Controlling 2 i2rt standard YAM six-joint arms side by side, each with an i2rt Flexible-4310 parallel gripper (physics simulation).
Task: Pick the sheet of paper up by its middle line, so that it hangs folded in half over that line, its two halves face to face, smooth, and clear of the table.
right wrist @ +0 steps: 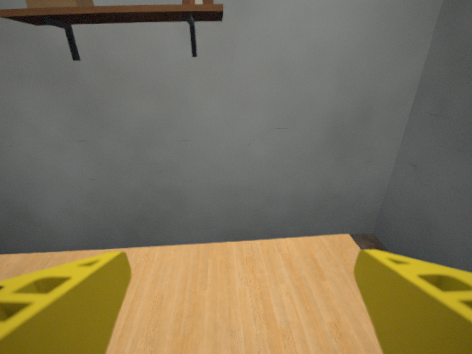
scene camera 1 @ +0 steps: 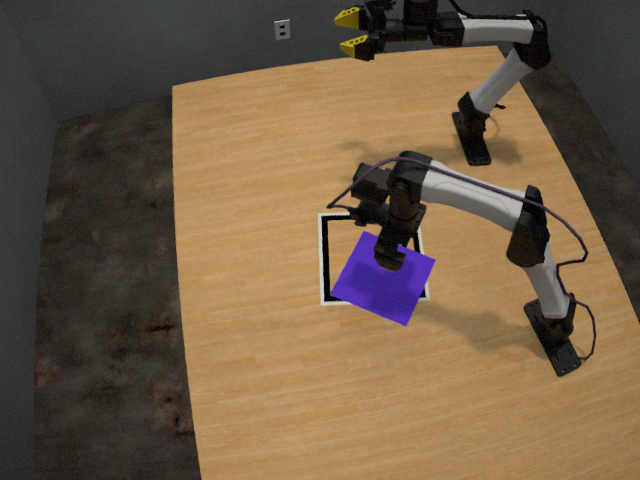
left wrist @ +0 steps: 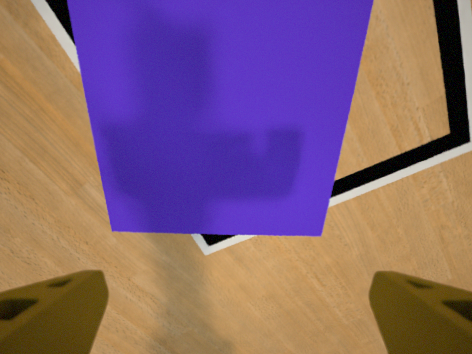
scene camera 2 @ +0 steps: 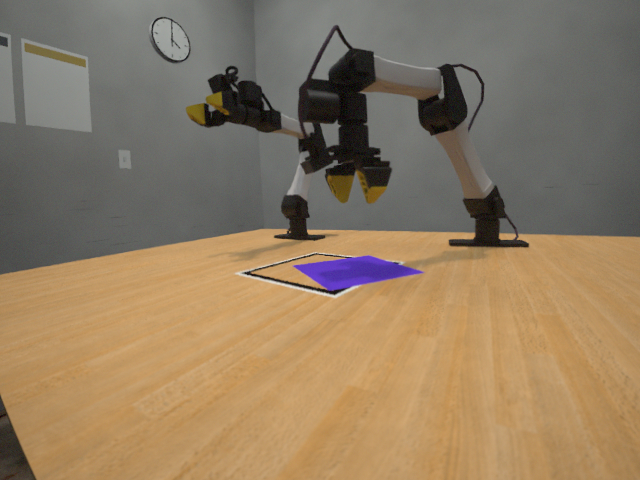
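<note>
The purple sheet of paper [scene camera 1: 382,297] [scene camera 2: 356,271] [left wrist: 250,90] lies flat and smooth on the table, turned against the square outline and covering part of it. My left gripper [scene camera 2: 356,201] [left wrist: 238,283] is open and empty, pointing down, high above the table. In scene camera 1 its arm hides part of the sheet, and its fingertips are hidden there. Its shadow falls on the sheet. My right gripper [scene camera 1: 338,34] [scene camera 2: 202,107] [right wrist: 241,261] is open and empty, held high at the top of scene camera 1, far from the sheet.
A square outline [scene camera 1: 325,258] [scene camera 2: 284,283] [left wrist: 453,75], black with a white border, is on the wooden table [scene camera 1: 258,387] [scene camera 2: 465,387] under part of the sheet. The right arm's base [scene camera 1: 471,139] stands at the upper right in scene camera 1, the left arm's base [scene camera 1: 553,341] at the lower right.
</note>
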